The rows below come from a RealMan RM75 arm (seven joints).
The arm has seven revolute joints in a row. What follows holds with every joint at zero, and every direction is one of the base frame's. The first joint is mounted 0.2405 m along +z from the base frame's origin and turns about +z. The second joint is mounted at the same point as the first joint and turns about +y. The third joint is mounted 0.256 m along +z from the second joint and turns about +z. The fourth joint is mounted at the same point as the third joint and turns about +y. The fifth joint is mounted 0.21 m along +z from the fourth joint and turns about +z. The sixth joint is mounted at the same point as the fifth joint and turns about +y. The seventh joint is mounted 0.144 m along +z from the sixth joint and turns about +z. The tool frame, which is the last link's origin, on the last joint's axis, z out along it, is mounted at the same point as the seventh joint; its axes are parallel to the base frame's.
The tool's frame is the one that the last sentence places.
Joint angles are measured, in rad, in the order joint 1, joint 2, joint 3, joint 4, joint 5, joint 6, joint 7. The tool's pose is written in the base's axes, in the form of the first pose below.
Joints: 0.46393 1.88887 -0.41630 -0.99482 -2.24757 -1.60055 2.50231
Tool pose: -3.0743, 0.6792, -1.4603, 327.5, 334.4, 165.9
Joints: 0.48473 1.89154 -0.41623 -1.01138 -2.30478 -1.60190 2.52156
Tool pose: -3.0338, 0.6529, -1.4551, 325.8, 338.3, 165.4
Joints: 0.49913 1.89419 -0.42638 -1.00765 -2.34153 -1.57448 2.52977
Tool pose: -2.9969, 0.6435, -1.4512, 326.8, 343.5, 162.8
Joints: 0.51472 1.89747 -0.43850 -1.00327 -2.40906 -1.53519 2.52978
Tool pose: -2.9220, 0.6229, -1.4353, 331.9, 348.2, 159.8
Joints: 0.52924 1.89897 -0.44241 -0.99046 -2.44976 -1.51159 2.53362
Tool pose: -2.8895, 0.6095, -1.4353, 334.3, 352.1, 156.8
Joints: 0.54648 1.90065 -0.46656 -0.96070 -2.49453 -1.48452 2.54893
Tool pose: -2.8641, 0.5737, -1.4478, 336.4, 356.5, 147.7
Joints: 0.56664 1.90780 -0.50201 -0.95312 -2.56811 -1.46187 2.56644
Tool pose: -2.7984, 0.5192, -1.4375, 337.4, 360.6, 139.5
